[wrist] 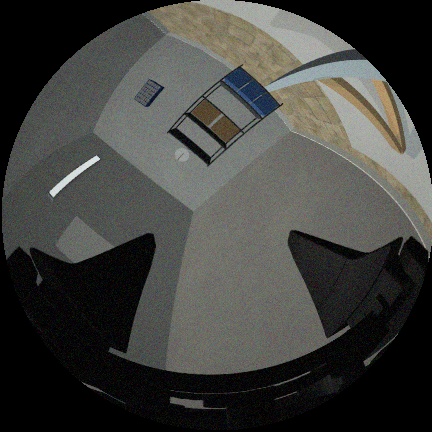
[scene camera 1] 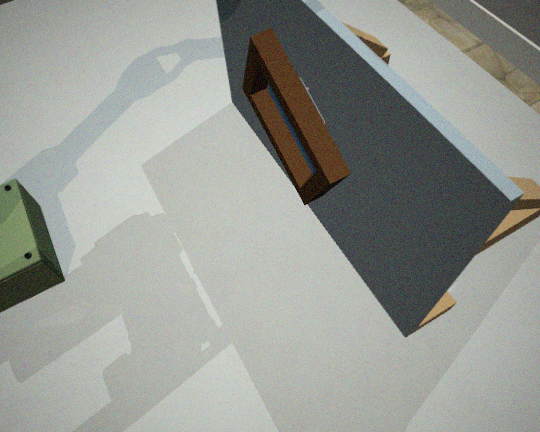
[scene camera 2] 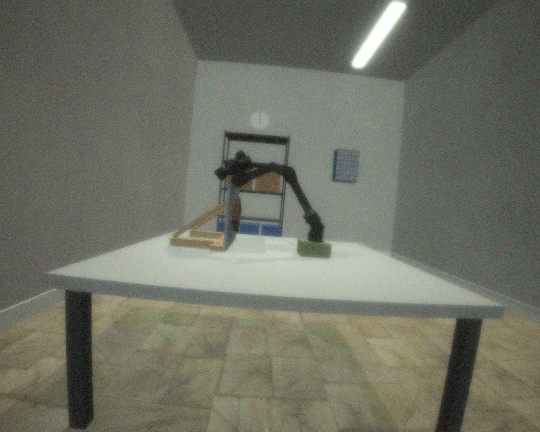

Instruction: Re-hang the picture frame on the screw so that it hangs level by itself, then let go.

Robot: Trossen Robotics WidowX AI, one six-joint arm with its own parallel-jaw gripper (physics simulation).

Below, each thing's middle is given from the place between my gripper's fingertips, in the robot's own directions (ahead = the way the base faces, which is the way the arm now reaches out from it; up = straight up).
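There's a dark grey wall panel (wrist: 331, 65) that's 290 mm below my hand, and it's 40 mm behind my hand and 40 mm to the left of it as well. I can also see the brown picture frame (scene camera 1: 281, 101), and that one's 50 mm to the left of my hand, 60 mm behind it and 280 mm below it.
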